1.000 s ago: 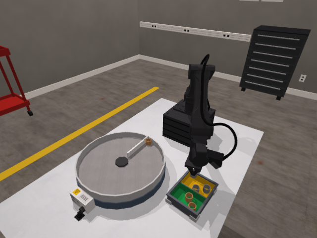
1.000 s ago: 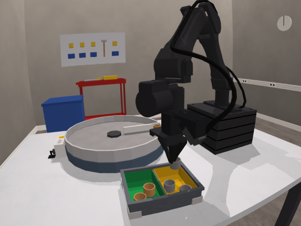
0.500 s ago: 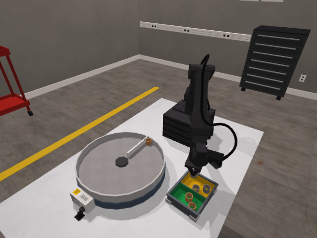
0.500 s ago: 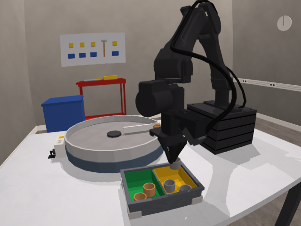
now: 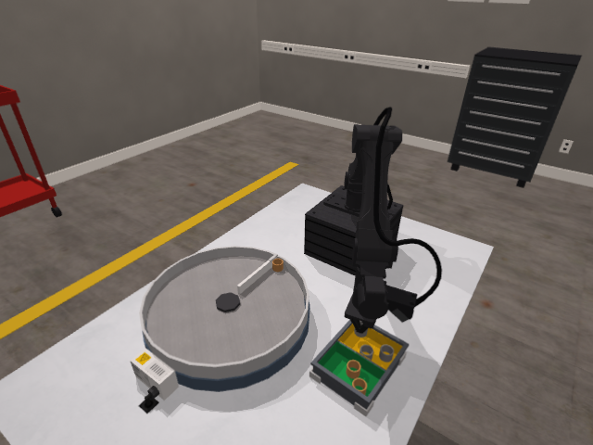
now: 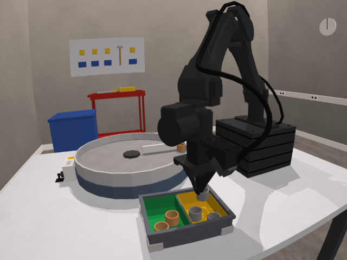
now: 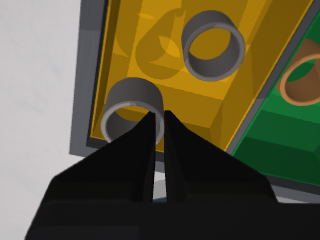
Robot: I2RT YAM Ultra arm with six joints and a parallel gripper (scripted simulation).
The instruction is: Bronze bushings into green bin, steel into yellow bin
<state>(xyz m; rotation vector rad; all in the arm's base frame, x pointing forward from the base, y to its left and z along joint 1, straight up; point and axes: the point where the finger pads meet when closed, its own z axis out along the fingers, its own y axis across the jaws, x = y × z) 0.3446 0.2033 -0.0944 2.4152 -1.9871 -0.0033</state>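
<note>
The yellow bin lies 50 mm below my hand, 30 mm to the left of it and 10 mm ahead of it. From my hand the other things lie so: dark grey tray: 50 mm ahead, 40 mm below, 30 mm to the left; then turntable: 320 mm to the right, 120 mm ahead, 10 mm below; then green bin: 90 mm ahead, 50 mm below, 30 mm to the left.
</note>
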